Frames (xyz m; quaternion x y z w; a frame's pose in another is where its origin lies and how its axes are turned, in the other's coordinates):
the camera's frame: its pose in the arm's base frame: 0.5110 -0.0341 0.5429 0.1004 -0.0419 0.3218 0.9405
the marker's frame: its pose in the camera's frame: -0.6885 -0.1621 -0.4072 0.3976 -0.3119 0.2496 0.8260
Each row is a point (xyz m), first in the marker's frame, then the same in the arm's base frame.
Working: the marker's frame: its pose in the arm's base frame: 0.0728 -0.4825 0.0203 0.5468 -0.2251 0.4859 0.6436

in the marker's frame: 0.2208 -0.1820 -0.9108
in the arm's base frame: 0.1054 0.4544 -0.1605
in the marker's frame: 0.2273 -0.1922 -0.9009
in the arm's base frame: 0.1195 0.4484 -0.1571
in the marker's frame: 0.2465 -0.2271 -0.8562
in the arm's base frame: 0.1689 0.4169 -0.1448
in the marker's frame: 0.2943 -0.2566 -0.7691
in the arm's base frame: 0.2360 0.3568 -0.0937
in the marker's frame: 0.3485 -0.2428 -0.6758
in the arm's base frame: 0.2697 0.2903 -0.0145
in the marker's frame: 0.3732 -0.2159 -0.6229
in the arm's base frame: 0.2696 0.2490 0.0348
